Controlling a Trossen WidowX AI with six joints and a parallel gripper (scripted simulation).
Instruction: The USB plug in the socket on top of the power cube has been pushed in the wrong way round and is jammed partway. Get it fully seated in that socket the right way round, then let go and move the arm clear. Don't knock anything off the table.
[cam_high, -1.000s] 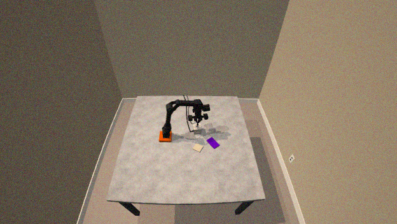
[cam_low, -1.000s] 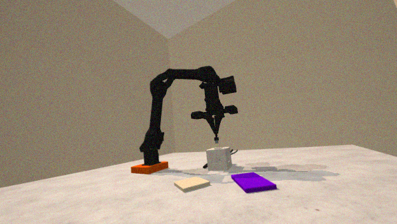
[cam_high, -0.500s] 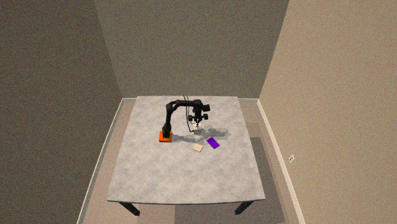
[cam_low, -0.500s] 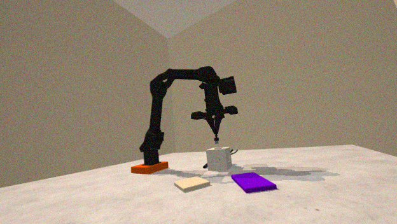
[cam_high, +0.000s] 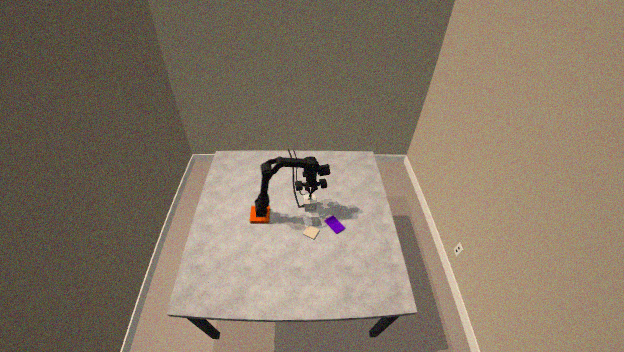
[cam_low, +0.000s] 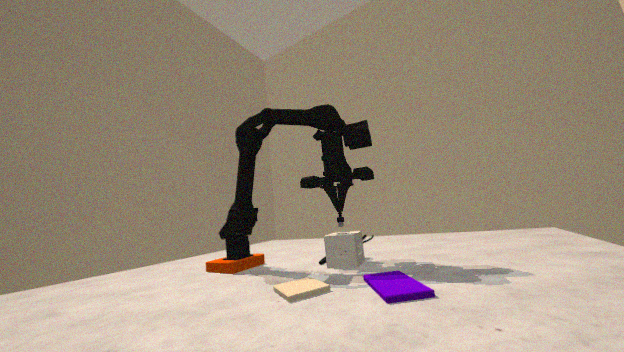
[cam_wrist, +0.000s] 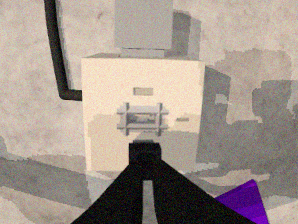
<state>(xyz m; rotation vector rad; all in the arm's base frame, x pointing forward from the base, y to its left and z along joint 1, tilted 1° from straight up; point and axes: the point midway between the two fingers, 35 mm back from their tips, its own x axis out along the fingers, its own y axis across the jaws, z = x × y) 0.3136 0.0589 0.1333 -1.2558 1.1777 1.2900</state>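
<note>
Right now my gripper tip is 2 cm above the black USB plug. From my gripper tip the other things lie so: beige flat tile 20 cm to the right, 13 cm below, 1 cm behind; then purple flat tile 15 cm to the right, 14 cm ahead, 13 cm below.
</note>
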